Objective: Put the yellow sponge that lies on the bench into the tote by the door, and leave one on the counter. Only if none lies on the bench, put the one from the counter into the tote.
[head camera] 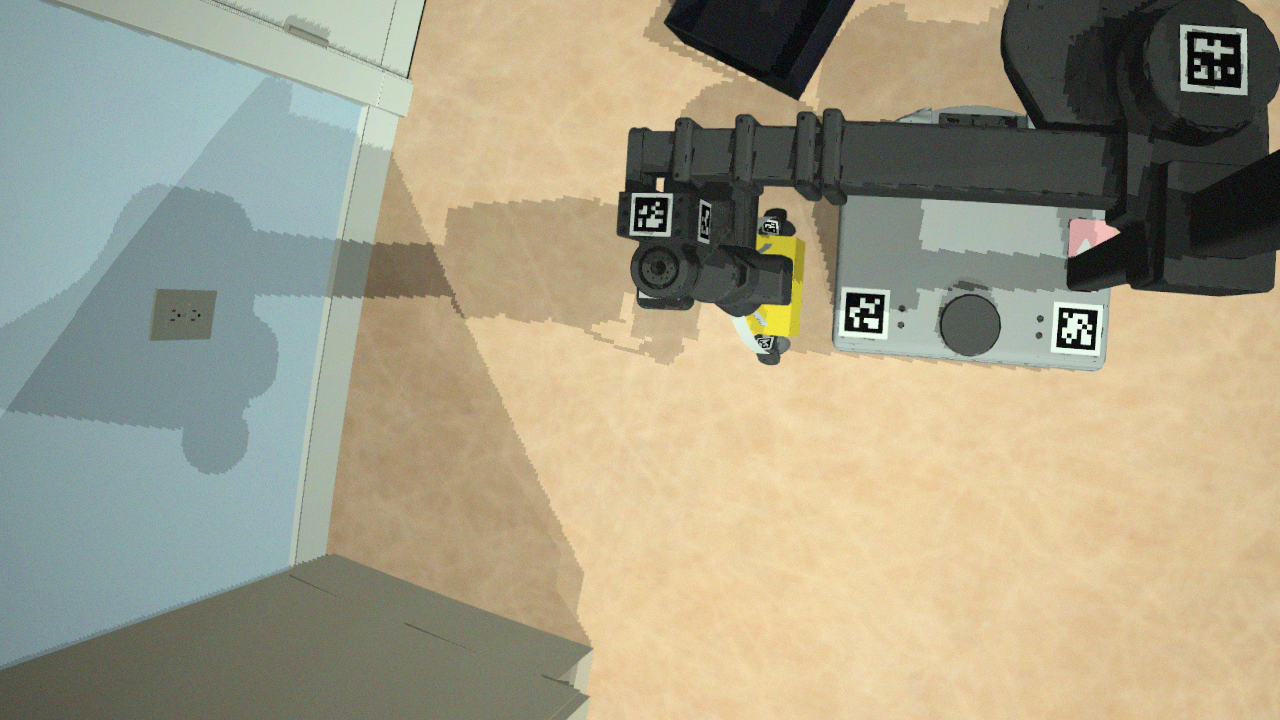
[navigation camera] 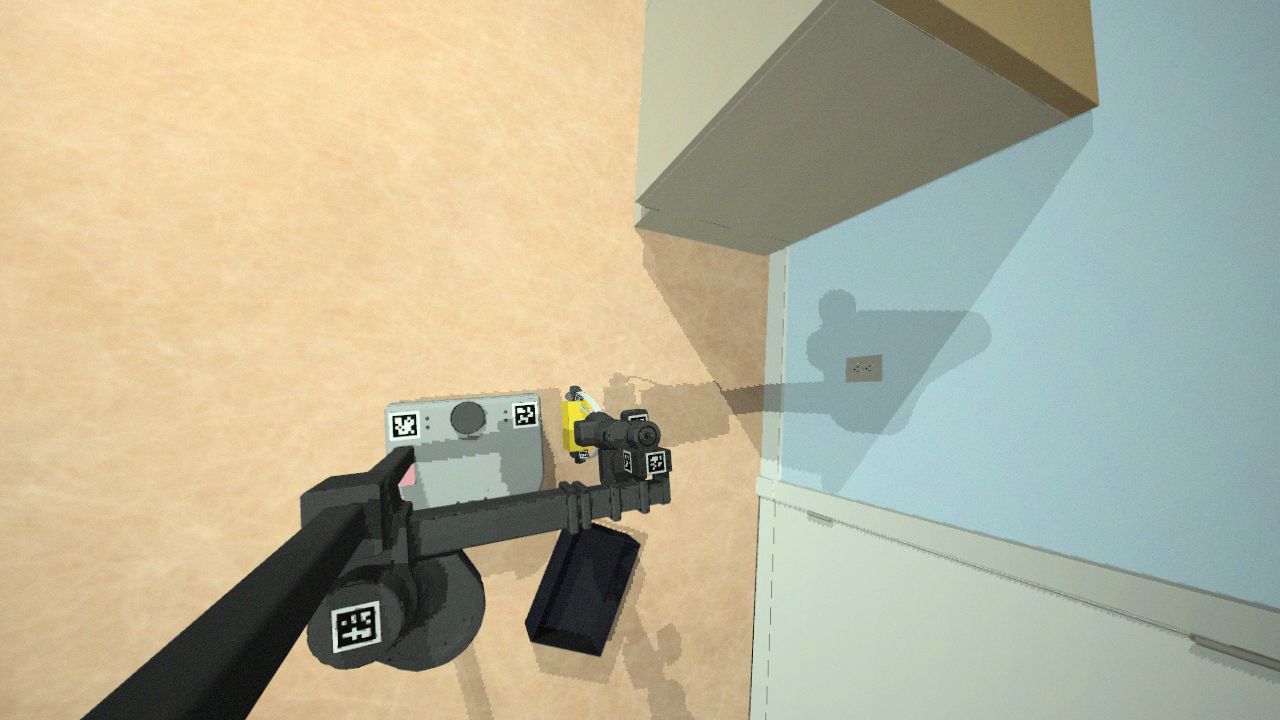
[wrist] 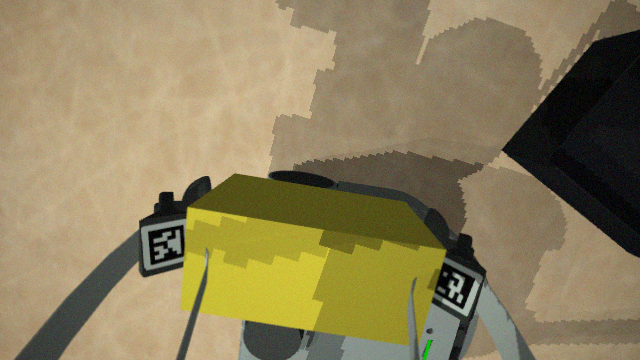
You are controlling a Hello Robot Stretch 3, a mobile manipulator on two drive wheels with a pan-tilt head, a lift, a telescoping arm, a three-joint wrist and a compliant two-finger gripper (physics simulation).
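Places are measured from the robot's base along level axes (x ahead, y left, z up), in centimetres.
Where they show: gripper, fingertip midpoint: (wrist: 315, 217); robot's base, link origin: (head camera: 967, 322) (navigation camera: 466, 416).
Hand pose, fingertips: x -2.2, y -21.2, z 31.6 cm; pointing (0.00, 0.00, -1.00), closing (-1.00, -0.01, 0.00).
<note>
Each offset is from my fingertips to the top centre of the thing.
My gripper (head camera: 775, 286) (navigation camera: 577, 426) (wrist: 315, 217) is shut on a yellow sponge {dx +0.0, dy +0.4, dz +6.2 cm} (head camera: 785, 318) (navigation camera: 570, 431) (wrist: 260, 260), with one fingertip against each end of the block. The sponge is held above the floor, beside the robot's base. A dark, open-topped tote {dx -45.9, dy -6.4, dz -21.6 cm} (head camera: 742, 58) (navigation camera: 563, 640) (wrist: 550, 165) stands on the floor. It is at the top edge of the head view, below the arm in the navigation view and at the right of the wrist view. The door, the bench and a second sponge do not show in these views.
The grey base (head camera: 1002, 349) (navigation camera: 465, 447) is close beside the sponge. A blue wall (head camera: 134, 223) (navigation camera: 966, 465) has an outlet {dx +7.4, dy -78.8, dz +14.1 cm} (head camera: 183, 314) (navigation camera: 863, 368). A pale cabinet (head camera: 375, 53) (navigation camera: 895, 626) and a large grey-brown unit (head camera: 313, 644) (navigation camera: 850, 116) stand along it.
</note>
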